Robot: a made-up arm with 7 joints.
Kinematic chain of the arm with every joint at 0, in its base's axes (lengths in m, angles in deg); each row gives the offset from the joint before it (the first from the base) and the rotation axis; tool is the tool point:
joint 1: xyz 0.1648 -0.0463 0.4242 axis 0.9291 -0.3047 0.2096
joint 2: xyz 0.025 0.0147 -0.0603 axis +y
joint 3: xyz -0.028 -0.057 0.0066 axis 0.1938 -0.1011 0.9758
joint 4: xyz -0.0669 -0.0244 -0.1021 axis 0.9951 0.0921 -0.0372
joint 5: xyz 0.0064 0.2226 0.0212 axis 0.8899 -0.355 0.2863
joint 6: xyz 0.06 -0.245 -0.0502 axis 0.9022 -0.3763 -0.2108
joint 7: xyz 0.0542 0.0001 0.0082 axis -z
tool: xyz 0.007 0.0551 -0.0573
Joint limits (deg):
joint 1: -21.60..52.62
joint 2: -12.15..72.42
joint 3: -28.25..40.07
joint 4: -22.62..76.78
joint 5: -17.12..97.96
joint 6: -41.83..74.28
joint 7: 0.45..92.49
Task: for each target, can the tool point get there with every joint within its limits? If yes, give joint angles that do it. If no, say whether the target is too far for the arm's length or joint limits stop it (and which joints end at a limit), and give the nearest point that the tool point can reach.
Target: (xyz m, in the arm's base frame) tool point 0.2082 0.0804 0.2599
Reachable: yes | joints 31.58 25.62 20.94 67.72 -4.57 14.80 64.60
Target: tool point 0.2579 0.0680 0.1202
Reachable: yes | joints -6.60 52.81 -8.96 25.44 83.52 20.79 67.74
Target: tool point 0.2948 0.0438 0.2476
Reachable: yes | joints 44.49 3.46 -17.74 62.01 -4.63 26.87 67.62
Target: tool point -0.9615 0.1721 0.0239
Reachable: no: too far | nearest point -0.1116 0.0185 0.1359 | short by 0.871 m
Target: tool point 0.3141 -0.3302 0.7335
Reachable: no: joint limits stop it (at a limit: joint 1, joint 2, joint 4, joint 5, joint 6) | nearest point 0.3439 -0.1490 0.6108 | short by 0.221 m
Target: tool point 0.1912 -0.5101 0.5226
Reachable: no: joint limits stop it (at a limit: joint 1, joint 2, joint 3, joint 4, joint 6, joint 7) | nearest point 0.1585 -0.2801 0.3341 | short by 0.299 m
